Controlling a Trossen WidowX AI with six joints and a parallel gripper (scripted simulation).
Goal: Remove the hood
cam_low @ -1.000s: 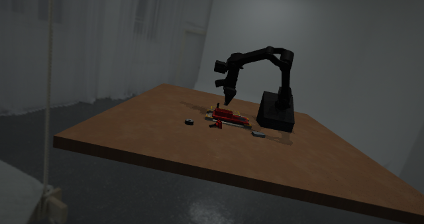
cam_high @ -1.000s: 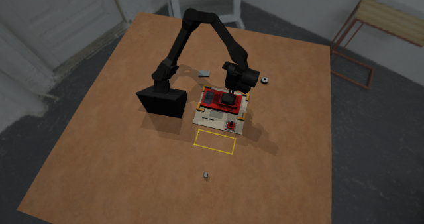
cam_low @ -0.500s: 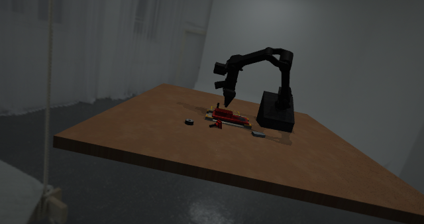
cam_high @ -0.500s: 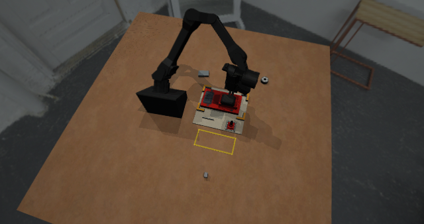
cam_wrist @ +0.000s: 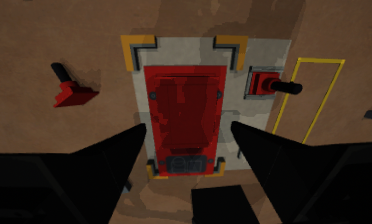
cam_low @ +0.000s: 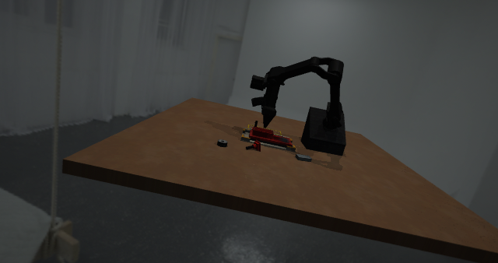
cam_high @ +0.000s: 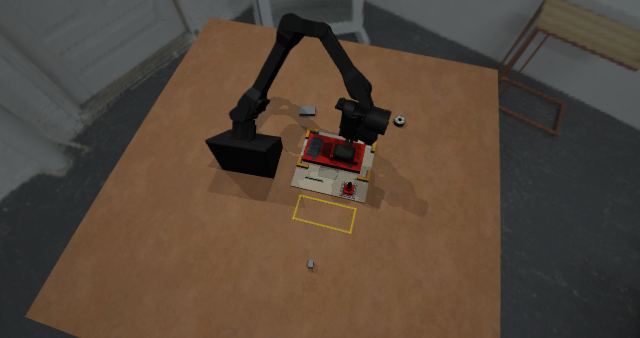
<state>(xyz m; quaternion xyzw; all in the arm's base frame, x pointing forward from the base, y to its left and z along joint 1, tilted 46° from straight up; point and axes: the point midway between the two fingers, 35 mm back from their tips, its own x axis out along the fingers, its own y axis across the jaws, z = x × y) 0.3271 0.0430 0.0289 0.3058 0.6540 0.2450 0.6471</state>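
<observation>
Right now my gripper tip is 3 cm above the red hood. The rest, counted from my gripper tip: beige base plate 3 cm behind, 2 cm to the right, 6 cm below; grey piece 6 cm behind, 37 cm to the right, 6 cm below; black wheel 18 cm ahead, 18 cm to the left, 6 cm below.
</observation>
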